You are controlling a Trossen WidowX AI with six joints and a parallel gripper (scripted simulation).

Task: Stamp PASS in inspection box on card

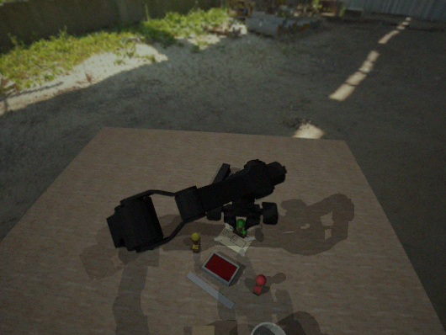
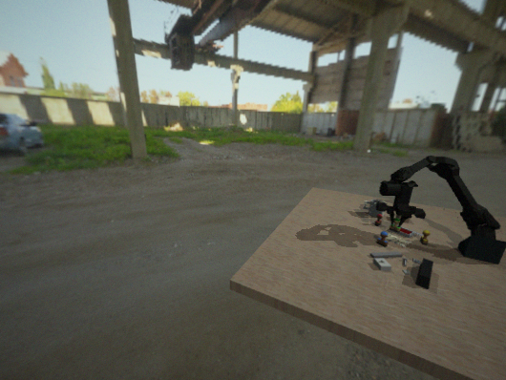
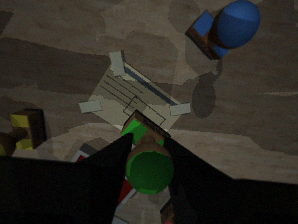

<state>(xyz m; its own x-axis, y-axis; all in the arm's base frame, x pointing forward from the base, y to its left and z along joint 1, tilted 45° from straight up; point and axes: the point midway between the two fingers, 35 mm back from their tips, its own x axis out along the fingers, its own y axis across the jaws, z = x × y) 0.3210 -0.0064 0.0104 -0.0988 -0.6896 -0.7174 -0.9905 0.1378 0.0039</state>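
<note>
Right now the cream card is 1 cm behind my gripper tip, 1 cm to the left of it and 7 cm below it. From my gripper tip the other things lie so: blue stamp 6 cm ahead, 8 cm to the left, 5 cm below; green stamp right at my gripper tip; ink pad 6 cm behind, 9 cm to the right, 6 cm below.
</note>
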